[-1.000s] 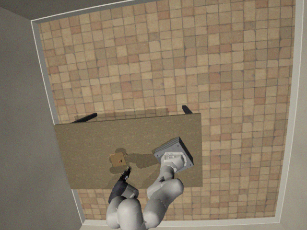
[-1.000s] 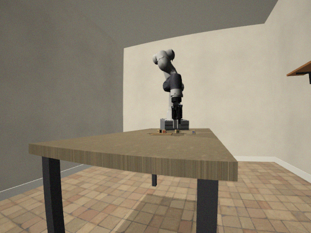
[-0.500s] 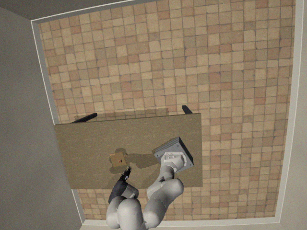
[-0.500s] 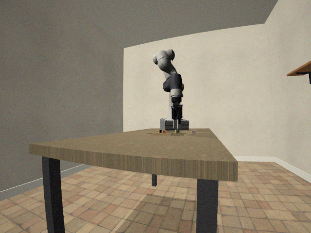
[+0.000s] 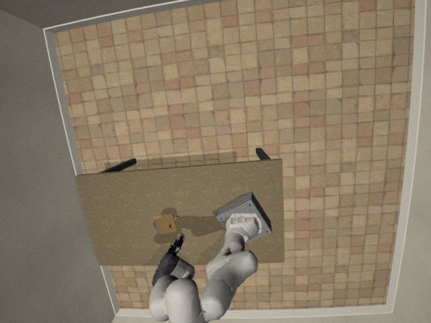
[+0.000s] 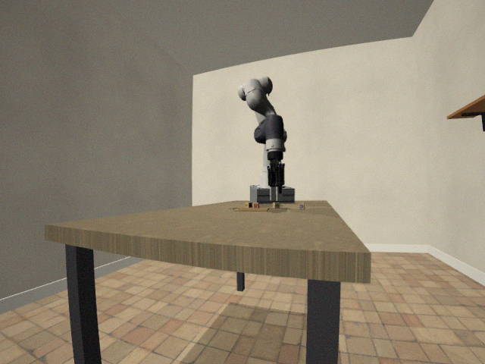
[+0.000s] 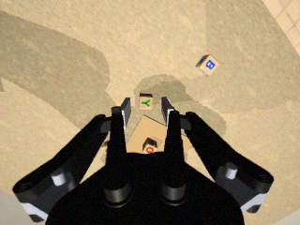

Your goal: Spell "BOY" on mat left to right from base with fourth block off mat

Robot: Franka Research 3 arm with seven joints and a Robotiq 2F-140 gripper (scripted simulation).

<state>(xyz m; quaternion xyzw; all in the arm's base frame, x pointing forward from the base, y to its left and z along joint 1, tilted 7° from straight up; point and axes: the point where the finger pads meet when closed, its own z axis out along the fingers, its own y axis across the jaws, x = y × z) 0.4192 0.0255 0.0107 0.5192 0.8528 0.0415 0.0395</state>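
The tan mat is 11 cm to the right of my hand, 8 cm ahead of it and 6 cm below it.
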